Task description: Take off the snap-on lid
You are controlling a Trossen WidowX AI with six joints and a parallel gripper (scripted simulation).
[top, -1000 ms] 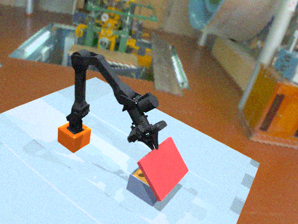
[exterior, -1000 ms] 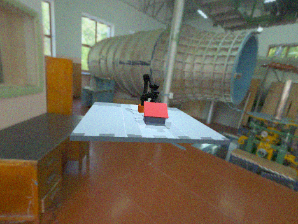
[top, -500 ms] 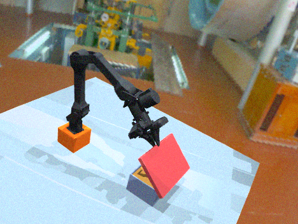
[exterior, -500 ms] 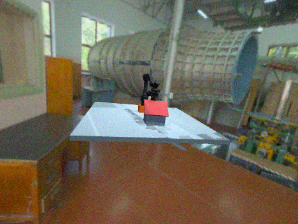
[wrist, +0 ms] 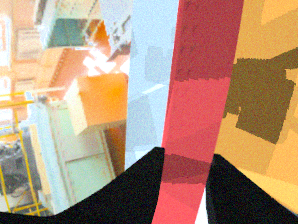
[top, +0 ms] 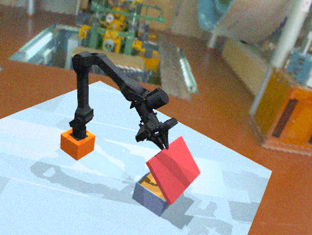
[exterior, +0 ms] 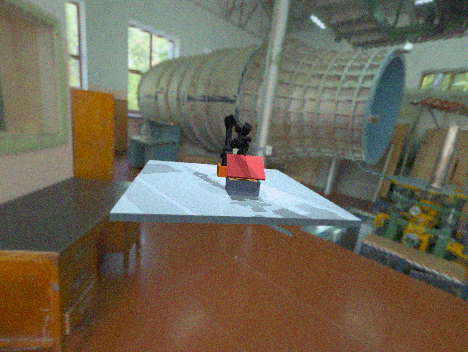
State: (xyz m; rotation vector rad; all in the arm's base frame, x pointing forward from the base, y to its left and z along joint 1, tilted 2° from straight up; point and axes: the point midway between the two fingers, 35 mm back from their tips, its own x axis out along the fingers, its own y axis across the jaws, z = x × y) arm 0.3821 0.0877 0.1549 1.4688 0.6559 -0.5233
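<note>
The red lid is 60 mm ahead of my gripper tip and 50 mm below it. The rest, counted from my gripper tip: storage box: 30 mm ahead, 190 mm below.
</note>
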